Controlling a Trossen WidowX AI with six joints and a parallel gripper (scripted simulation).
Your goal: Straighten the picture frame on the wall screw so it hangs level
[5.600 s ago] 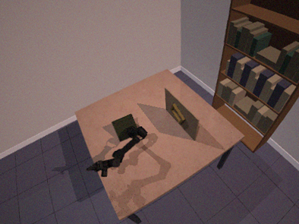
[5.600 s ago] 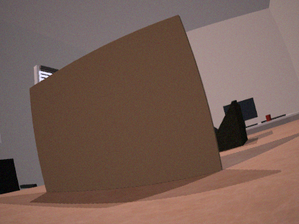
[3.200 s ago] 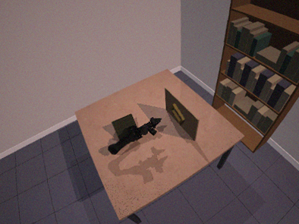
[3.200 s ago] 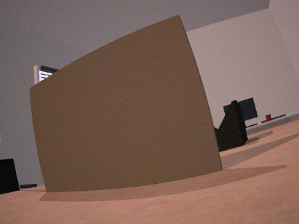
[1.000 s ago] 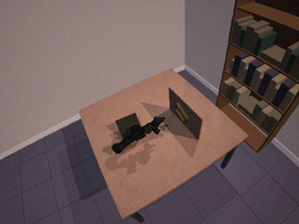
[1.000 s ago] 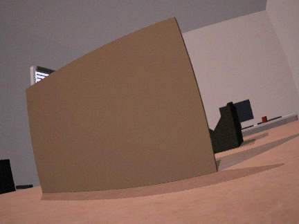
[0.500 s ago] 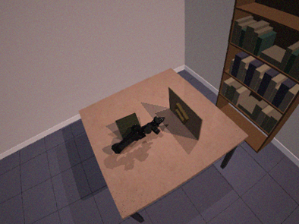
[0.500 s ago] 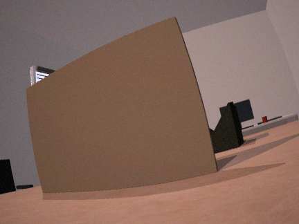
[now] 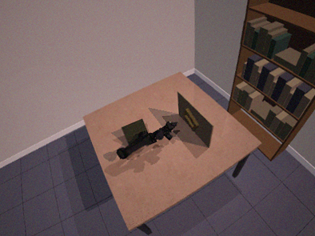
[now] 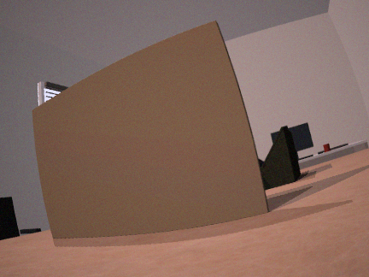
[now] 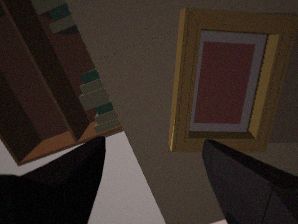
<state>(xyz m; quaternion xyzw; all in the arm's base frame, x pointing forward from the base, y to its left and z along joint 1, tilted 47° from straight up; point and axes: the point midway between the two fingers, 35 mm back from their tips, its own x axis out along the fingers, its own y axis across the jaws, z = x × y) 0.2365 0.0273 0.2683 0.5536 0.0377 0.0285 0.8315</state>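
The picture frame is 160 mm ahead of my gripper tip, 90 mm below it and 50 mm to the left of it. Also, from my gripper tip: wall panel (170 mm ahead, 100 mm below, 50 mm to the left).
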